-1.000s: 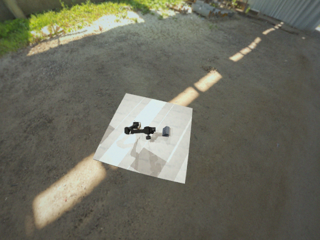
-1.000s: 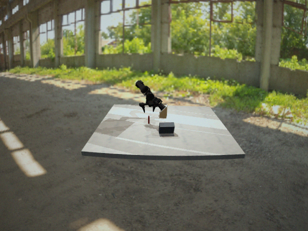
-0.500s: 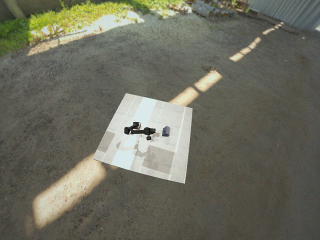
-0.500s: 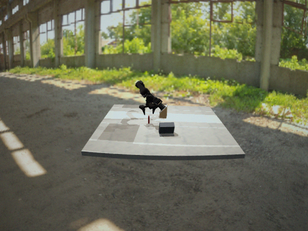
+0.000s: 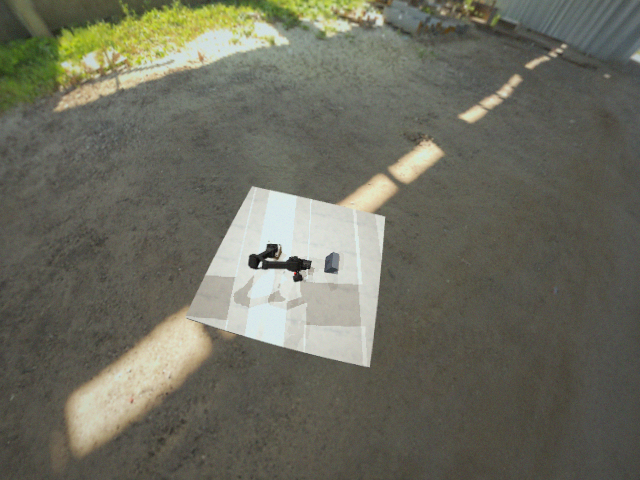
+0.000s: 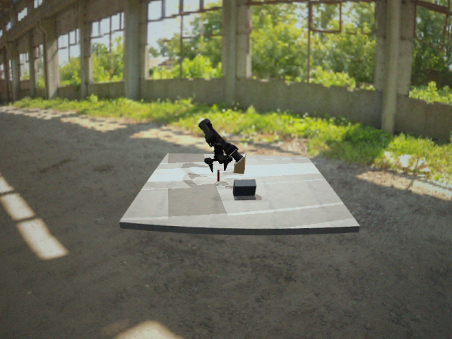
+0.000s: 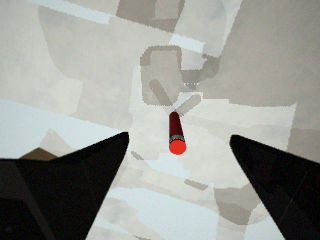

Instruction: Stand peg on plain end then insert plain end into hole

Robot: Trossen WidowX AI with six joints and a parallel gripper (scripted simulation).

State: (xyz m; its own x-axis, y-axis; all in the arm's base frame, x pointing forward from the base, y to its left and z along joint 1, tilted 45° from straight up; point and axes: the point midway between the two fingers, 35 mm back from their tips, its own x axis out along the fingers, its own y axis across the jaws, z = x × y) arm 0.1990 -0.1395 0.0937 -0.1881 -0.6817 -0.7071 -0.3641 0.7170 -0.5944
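Now: gripper tip 1 cm above the red peg. Also, from my gripper tip: sloped panel: 25 cm ahead, 15 cm to the left, 2 cm below.
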